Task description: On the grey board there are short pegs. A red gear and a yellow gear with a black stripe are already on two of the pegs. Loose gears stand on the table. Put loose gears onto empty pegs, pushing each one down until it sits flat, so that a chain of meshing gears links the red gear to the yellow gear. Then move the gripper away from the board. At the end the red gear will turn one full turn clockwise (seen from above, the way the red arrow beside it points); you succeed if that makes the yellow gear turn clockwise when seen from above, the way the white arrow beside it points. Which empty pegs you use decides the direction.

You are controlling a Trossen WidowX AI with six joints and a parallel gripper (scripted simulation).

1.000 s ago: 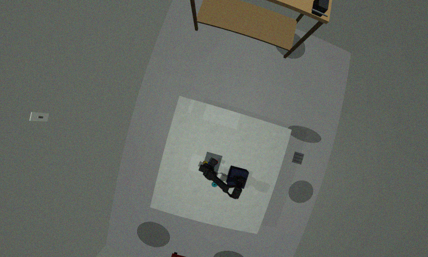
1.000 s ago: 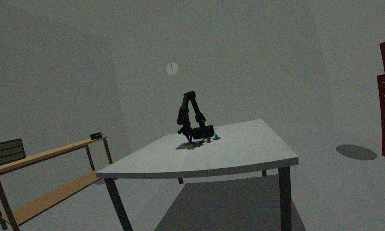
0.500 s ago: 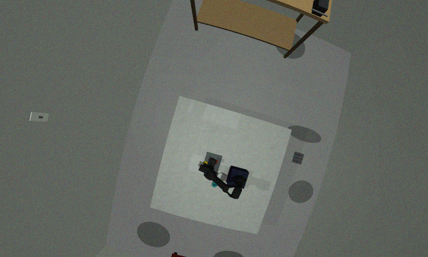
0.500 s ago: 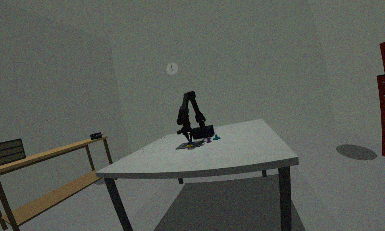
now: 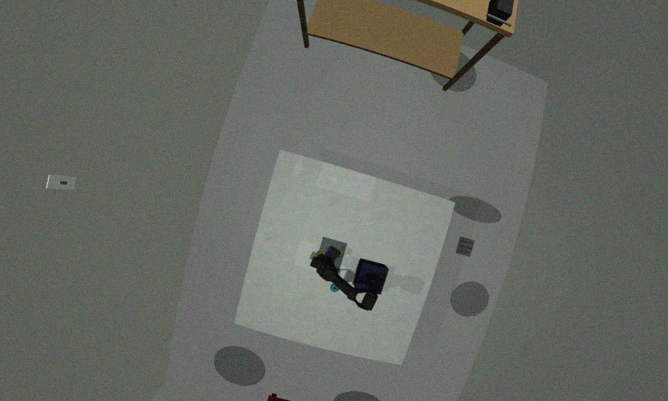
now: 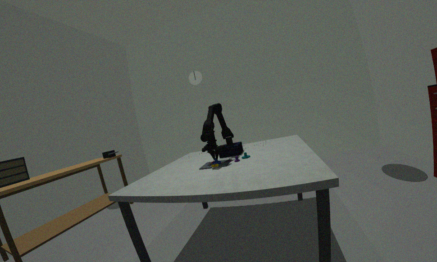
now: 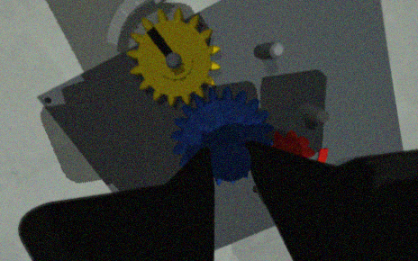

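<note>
Right now the blue gear is 10 mm below my gripper tip. The rest, counted from my gripper tip: purple gear: 30 mm behind, 150 mm to the left, 30 mm below; yellow gear: 50 mm ahead, 10 mm to the left, 30 mm below; red gear: 40 mm behind, 30 mm to the right, 30 mm below.
</note>
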